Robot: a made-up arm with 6 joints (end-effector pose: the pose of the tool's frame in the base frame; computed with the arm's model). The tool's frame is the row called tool.
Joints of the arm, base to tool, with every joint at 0 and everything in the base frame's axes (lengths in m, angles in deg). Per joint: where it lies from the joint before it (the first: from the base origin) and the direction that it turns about. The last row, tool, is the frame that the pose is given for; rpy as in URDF.
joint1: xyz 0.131 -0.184 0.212 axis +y
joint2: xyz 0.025 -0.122 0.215 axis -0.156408 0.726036 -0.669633
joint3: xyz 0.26 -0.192 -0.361 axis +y
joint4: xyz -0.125 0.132 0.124 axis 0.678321 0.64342 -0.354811
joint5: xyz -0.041 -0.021 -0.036 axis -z
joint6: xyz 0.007 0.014 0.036 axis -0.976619 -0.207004 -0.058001
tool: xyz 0.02 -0.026 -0.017 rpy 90 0 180
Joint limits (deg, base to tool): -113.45..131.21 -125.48..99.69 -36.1..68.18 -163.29..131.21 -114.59..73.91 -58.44..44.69
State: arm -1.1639 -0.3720 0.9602 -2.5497 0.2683 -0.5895
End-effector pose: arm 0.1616 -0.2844 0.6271 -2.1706 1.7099 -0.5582
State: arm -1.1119 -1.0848 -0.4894 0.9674 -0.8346 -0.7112
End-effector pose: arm 0.2233 -0.1702 0.4661 1.9921 -0.8093 -0.5932
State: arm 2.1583 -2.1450 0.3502 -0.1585 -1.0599 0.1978
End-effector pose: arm 0.3813 -0.0752 -0.0532 1.4419 -0.1746 -2.0724
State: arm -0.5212 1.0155 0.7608 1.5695 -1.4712 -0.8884
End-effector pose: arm 0.1919 -0.4800 0.2278 0.3965 -1.5854 2.3371
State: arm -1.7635 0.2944 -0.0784 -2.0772 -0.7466 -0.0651
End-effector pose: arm 0.1490 -0.4167 0.3068 -0.3120 1.6962 -1.2157
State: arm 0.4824 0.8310 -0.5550 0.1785 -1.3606 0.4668
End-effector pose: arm -0.0291 -0.3782 0.2089 0.4263 -1.7505 -1.3928
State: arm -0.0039 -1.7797 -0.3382 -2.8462 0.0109 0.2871
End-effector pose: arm 0.3475 -0.1052 0.4271 -0.5259 -0.3801 -0.9256
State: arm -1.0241 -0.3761 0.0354 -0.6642 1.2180 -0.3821
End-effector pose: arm 0.2440 -0.3711 0.4199 -1.0626 0.3499 1.3777
